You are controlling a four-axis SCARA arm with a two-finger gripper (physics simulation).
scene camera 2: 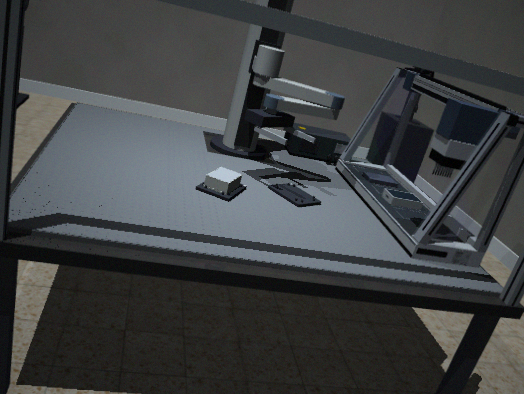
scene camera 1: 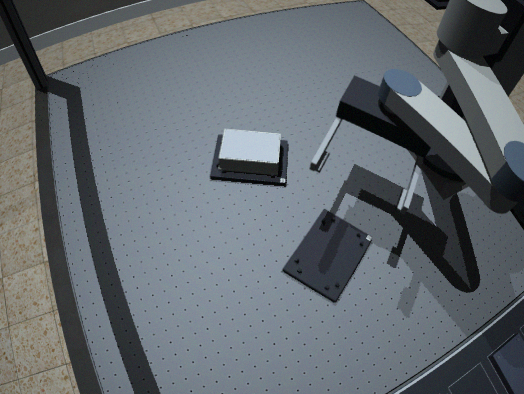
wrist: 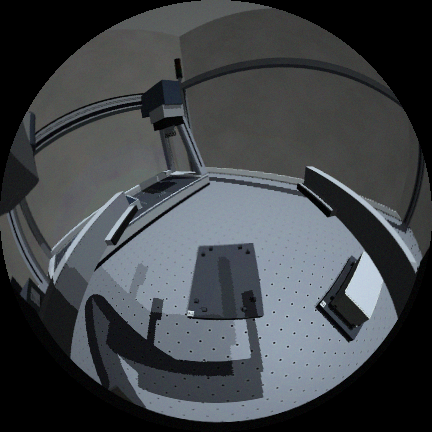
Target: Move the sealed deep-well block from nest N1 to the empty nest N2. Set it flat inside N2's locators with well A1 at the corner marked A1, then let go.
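Places are measured from the arm's base along level axes (x down, y left, z ahead), in metres.
Where they show: gripper, fingertip midpoint: (scene camera 2: 300,141) (scene camera 1: 359,188) (wrist: 214,183); arm's base, origin of the base link: (scene camera 2: 237,149).
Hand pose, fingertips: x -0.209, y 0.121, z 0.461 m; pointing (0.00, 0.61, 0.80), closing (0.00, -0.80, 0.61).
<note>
Things, the pixels of their top centre, and the offset from my fingertips. "*": a spot on its surface instead. Level surfaces: height alone.
- sealed deep-well block, middle of its top: (scene camera 1: 250,145) (wrist: 368,280) (scene camera 2: 224,174) dy -0.251, dx +0.143, dz +0.076 m
- nest N1, middle of its top: (scene camera 1: 250,154) (wrist: 359,289) (scene camera 2: 222,183) dy -0.251, dx +0.175, dz +0.076 m
- Nest N2, middle of its top: (wrist: 224,272) (scene camera 1: 331,250) (scene camera 2: 295,190) dy +0.024, dx +0.175, dz +0.025 m
- perforated table, its level: dx +0.196 m
- blue head, surface spot: (scene camera 2: 465,121) * dy +0.377, dx -0.244, dz +0.317 m
The sealed deep-well block (scene camera 1: 250,145) (scene camera 2: 223,179) (wrist: 362,291), white on top with dark sides, sits on the dark plate of nest N1 (scene camera 1: 215,173) (scene camera 2: 229,197) (wrist: 323,305). Nest N2 (scene camera 1: 345,250) (scene camera 2: 300,195) (wrist: 207,280) is a bare dark plate with small locator pegs near its corners and a white tag at one corner; the tag's lettering is too small to read. My gripper (scene camera 1: 360,184) (scene camera 2: 283,138) (wrist: 214,183) is open and empty, its two long fingers wide apart, raised above the table beside both nests. Well A1 cannot be made out on the block.
The perforated table (scene camera 1: 200,280) (scene camera 2: 125,170) (wrist: 300,350) bears both nests. A framed gantry station (scene camera 2: 379,215) with a blue head (scene camera 2: 465,121) (wrist: 164,95) stands at the right in the second scene view. The arm's column (scene camera 2: 240,95) stands behind the nests. Arm shadows fall across N2.
</note>
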